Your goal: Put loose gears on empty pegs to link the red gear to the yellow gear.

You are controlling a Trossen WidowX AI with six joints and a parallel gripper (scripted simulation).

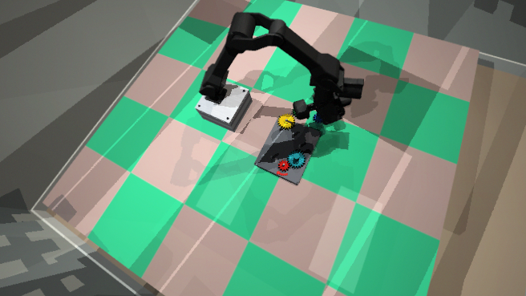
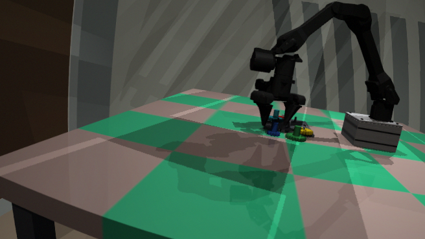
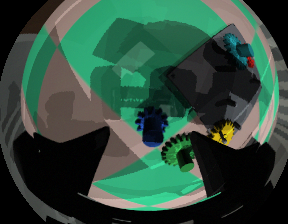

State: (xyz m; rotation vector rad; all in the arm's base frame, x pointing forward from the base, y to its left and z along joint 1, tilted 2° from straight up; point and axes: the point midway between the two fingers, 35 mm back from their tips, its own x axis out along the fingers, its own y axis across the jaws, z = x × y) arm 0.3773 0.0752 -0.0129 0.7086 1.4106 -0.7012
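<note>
Now: gripper tip 1 cm above the blue gear. From my gripper tip the other things lie so: green gear (7 cm behind, 1 cm to the left, 1 cm below); then yellow gear (11 cm behind, 6 cm to the right, 1 cm below); then teal gear (18 cm to the right, 2 cm behind, 1 cm below).
</note>
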